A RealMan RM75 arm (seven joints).
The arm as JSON. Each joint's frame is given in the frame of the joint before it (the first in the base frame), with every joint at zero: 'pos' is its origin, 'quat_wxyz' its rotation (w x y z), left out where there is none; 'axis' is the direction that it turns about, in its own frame. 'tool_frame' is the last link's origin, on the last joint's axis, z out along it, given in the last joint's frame.
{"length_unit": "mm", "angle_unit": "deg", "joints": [
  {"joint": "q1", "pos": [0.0, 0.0, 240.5], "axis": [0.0, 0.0, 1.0]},
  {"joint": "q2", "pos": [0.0, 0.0, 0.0], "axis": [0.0, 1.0, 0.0]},
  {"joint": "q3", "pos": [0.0, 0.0, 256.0], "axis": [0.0, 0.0, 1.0]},
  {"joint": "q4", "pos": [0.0, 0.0, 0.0], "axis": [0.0, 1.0, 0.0]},
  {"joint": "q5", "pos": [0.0, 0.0, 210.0], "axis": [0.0, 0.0, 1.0]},
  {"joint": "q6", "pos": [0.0, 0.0, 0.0], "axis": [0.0, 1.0, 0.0]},
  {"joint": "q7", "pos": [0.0, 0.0, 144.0], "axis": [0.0, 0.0, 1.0]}
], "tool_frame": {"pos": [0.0, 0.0, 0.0]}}
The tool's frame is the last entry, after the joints.
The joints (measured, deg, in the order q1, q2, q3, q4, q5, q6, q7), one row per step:
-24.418 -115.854 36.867 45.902 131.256 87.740 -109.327
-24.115 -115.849 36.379 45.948 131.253 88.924 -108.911
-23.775 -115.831 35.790 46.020 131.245 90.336 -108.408
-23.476 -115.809 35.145 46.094 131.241 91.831 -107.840
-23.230 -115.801 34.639 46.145 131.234 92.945 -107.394
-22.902 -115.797 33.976 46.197 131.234 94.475 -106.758
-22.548 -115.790 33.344 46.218 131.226 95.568 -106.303
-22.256 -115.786 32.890 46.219 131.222 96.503 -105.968
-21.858 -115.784 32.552 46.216 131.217 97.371 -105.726
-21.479 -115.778 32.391 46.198 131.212 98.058 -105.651
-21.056 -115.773 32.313 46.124 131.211 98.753 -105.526
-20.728 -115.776 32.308 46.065 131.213 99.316 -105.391
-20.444 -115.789 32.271 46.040 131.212 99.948 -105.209
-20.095 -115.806 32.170 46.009 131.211 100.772 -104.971
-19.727 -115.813 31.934 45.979 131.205 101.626 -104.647
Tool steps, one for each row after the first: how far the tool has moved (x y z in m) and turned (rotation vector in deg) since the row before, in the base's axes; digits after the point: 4 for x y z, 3 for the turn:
-0.0002 -0.0037 0.0005 -0.469 -0.680 -0.205
-0.0001 -0.0042 0.0009 -0.520 -0.801 -0.290
0.0002 -0.0041 0.0010 -0.514 -0.847 -0.403
0.0001 -0.0032 0.0008 -0.350 -0.652 -0.294
0.0002 -0.0044 0.0009 -0.504 -0.895 -0.451
-0.0006 -0.0038 0.0010 -0.215 -0.713 -0.137
-0.0003 -0.0033 0.0006 -0.263 -0.611 -0.112
-0.0008 -0.0038 0.0004 -0.317 -0.569 0.049
-0.0008 -0.0035 0.0001 -0.358 -0.460 0.171
-0.0009 -0.0039 -0.0002 -0.453 -0.465 0.156
-0.0006 -0.0031 -0.0003 -0.410 -0.356 0.054
-0.0002 -0.0029 -0.0002 -0.405 -0.386 -0.060
-0.0002 -0.0036 -0.0002 -0.477 -0.524 -0.079
-0.0004 -0.0037 0.0002 -0.353 -0.560 -0.096

